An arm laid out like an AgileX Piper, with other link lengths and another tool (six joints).
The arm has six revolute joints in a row. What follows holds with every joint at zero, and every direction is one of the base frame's.
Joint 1 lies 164.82 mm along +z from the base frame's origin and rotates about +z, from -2.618 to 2.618 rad.
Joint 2 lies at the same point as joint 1 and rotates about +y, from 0 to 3.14 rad.
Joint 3 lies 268.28 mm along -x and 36.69 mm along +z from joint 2 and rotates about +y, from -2.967 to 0 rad.
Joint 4 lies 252.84 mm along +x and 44.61 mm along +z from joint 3 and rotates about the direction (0.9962, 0, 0.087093), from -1.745 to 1.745 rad.
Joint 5 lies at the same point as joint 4 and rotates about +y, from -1.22 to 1.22 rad.
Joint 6 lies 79.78 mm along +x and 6.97 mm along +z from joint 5 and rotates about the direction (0.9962, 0, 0.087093), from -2.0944 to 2.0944 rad.
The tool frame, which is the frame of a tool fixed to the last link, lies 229.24 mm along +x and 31 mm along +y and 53.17 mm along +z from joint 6; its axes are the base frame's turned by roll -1.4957, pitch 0.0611 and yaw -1.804 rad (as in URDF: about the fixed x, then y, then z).
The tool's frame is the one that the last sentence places.
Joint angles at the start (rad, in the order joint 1, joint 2, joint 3, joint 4, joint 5, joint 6):
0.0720, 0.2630, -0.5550, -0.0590, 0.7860, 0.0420
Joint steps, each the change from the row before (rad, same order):
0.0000, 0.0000, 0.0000, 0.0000, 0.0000, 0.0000
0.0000, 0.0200, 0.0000, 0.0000, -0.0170, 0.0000
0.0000, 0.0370, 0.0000, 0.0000, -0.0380, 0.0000
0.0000, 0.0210, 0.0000, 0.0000, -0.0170, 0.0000
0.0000, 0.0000, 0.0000, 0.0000, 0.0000, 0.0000
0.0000, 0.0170, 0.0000, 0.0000, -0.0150, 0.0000
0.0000, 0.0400, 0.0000, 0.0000, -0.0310, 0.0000
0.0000, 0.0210, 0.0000, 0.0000, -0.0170, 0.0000
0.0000, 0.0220, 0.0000, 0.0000, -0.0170, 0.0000
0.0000, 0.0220, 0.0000, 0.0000, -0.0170, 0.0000
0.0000, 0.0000, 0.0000, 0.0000, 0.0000, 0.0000
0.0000, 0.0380, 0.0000, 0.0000, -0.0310, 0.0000
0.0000, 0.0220, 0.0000, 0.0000, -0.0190, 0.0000
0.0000, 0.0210, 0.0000, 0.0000, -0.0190, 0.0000
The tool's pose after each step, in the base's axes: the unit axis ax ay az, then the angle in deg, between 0 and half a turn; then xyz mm. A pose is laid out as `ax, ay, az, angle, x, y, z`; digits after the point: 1 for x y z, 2 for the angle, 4 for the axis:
-0.5735, 0.6694, -0.4722, 141.92, 279.4, 38.1, 291.8
-0.5744, 0.6693, -0.4712, 142.03, 283.5, 38.6, 291.2
-0.5751, 0.6686, -0.4715, 141.96, 291.6, 39.8, 291.9
-0.5762, 0.6685, -0.4702, 142.10, 295.9, 40.4, 290.8
-0.5762, 0.6685, -0.4702, 142.10, 295.9, 40.4, 290.8
-0.5769, 0.6684, -0.4695, 142.17, 299.4, 40.8, 290.2
-0.5792, 0.6685, -0.4665, 142.51, 307.3, 41.9, 287.3
-0.5803, 0.6685, -0.4651, 142.65, 311.5, 42.5, 285.8
-0.5816, 0.6685, -0.4634, 142.84, 315.8, 43.1, 284.0
-0.5829, 0.6686, -0.4618, 143.02, 320.1, 43.6, 282.0
-0.5829, 0.6686, -0.4618, 143.02, 320.1, 43.6, 282.0
-0.5848, 0.6686, -0.4593, 143.27, 327.6, 44.7, 278.8
-0.5858, 0.6685, -0.4583, 143.37, 332.0, 45.3, 277.1
-0.5865, 0.6683, -0.4575, 143.42, 336.3, 46.0, 275.7

